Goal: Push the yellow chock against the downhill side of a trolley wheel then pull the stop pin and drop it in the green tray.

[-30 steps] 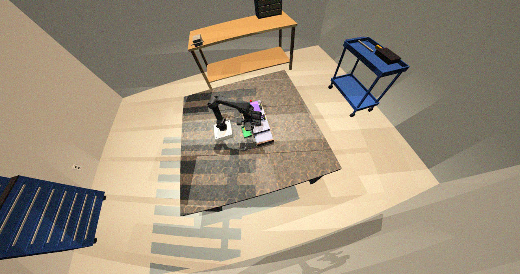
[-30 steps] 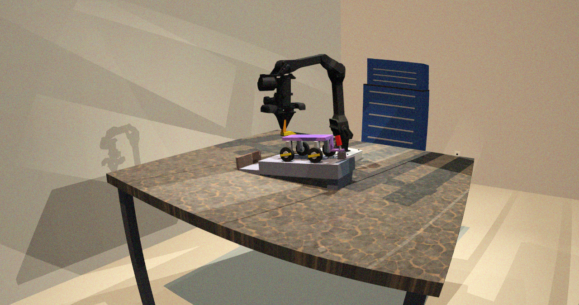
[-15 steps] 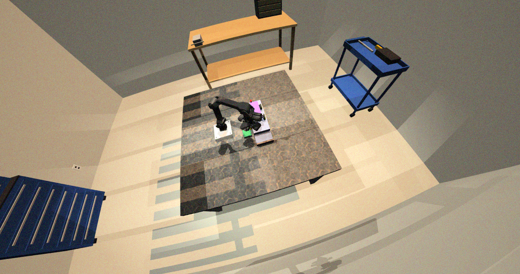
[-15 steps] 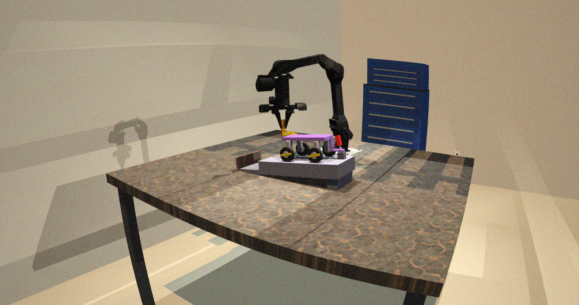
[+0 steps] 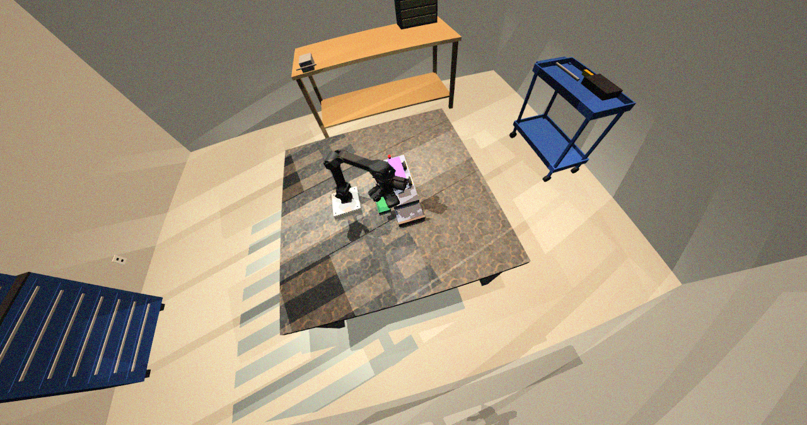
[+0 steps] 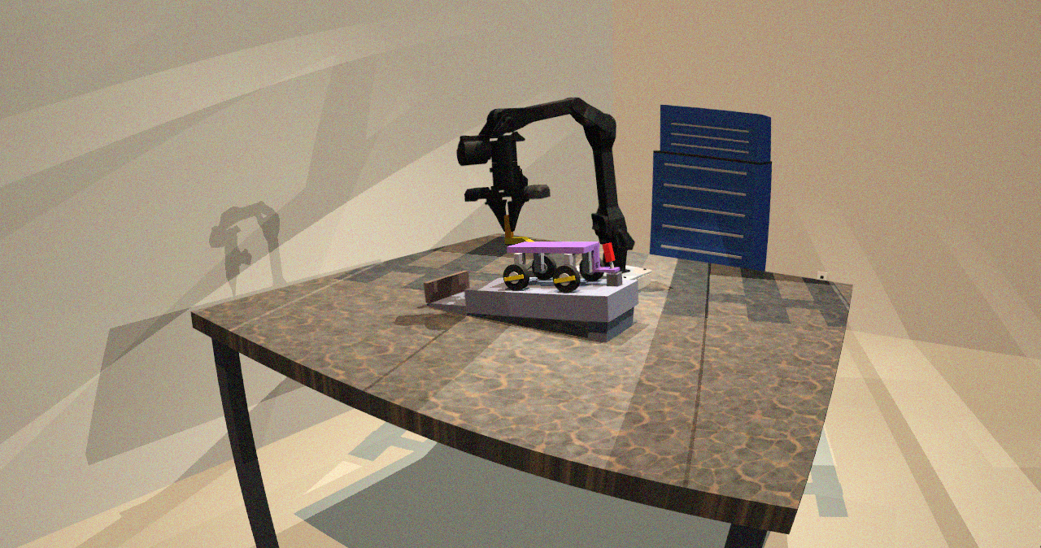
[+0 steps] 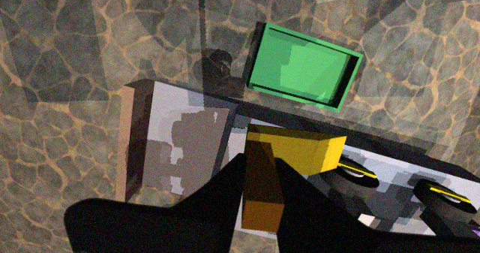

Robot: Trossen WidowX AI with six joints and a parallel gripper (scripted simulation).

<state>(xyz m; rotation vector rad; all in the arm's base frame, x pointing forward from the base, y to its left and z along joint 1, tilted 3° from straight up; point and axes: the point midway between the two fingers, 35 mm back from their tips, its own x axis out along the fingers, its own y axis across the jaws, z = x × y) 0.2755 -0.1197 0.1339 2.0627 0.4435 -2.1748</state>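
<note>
Now: gripper tip 29 cm to the right of the red-headed stop pin, 3 cm short of it and 2 cm above it. The rest, counted from my gripper tip: brown block (13 cm below, 10 cm to the right, 10 cm ahead); then yellow chock (2 cm to the left, 1 cm below, 1 cm behind); then green tray (16 cm below, 6 cm to the left, 6 cm behind).
</note>
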